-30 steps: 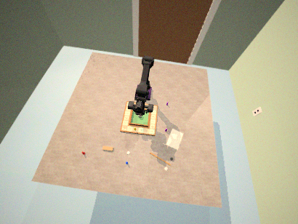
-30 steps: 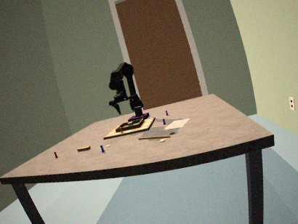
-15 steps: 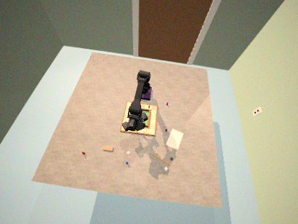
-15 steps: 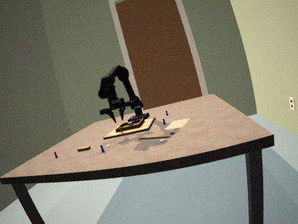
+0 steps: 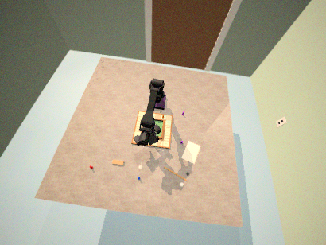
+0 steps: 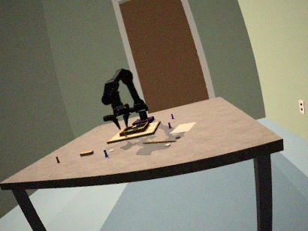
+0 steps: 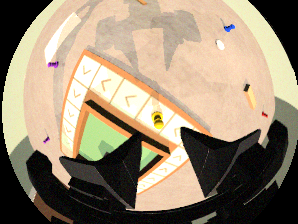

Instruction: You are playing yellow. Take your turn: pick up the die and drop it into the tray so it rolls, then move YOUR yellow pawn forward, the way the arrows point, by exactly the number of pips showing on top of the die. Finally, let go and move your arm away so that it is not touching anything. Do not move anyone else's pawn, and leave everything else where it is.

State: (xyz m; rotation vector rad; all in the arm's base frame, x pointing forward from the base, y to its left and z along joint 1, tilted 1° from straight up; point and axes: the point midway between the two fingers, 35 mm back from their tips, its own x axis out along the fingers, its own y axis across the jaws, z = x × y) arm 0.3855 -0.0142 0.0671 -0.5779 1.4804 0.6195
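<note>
Right now the yellow pawn is 40 mm below my gripper tip. Round my gripper tip: green tray (120 mm behind, 20 mm to the left, 60 mm below); blue pawn (260 mm ahead, 10 mm to the right, 50 mm below); wooden block (180 mm ahead, 170 mm to the right, 60 mm below).
</note>
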